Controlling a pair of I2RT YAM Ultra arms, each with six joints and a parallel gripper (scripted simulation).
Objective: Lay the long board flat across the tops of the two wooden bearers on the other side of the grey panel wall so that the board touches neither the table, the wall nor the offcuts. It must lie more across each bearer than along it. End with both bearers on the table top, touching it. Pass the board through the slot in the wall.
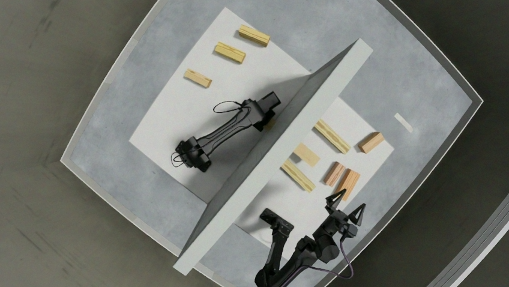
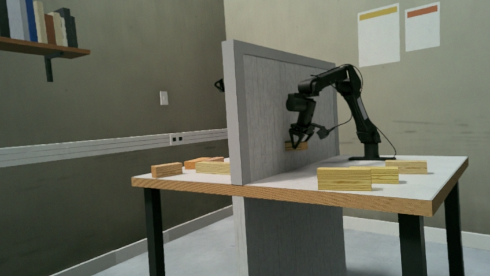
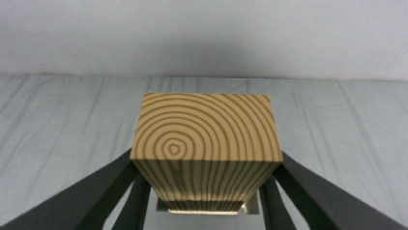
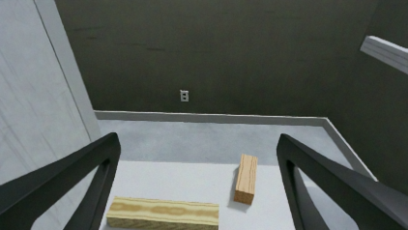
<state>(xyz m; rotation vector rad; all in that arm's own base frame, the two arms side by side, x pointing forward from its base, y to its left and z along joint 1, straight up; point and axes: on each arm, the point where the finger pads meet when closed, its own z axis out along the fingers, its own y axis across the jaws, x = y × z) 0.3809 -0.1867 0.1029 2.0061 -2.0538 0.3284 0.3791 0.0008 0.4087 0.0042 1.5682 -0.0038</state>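
Now: the long board 310 mm below my right hand, 250 mm to the left of it and 10 mm ahead of it. Also, from my right hand: offcut: 380 mm below, 280 mm ahead, 120 mm to the right; wooden bearer: 390 mm below, 170 mm ahead, 90 mm to the left.
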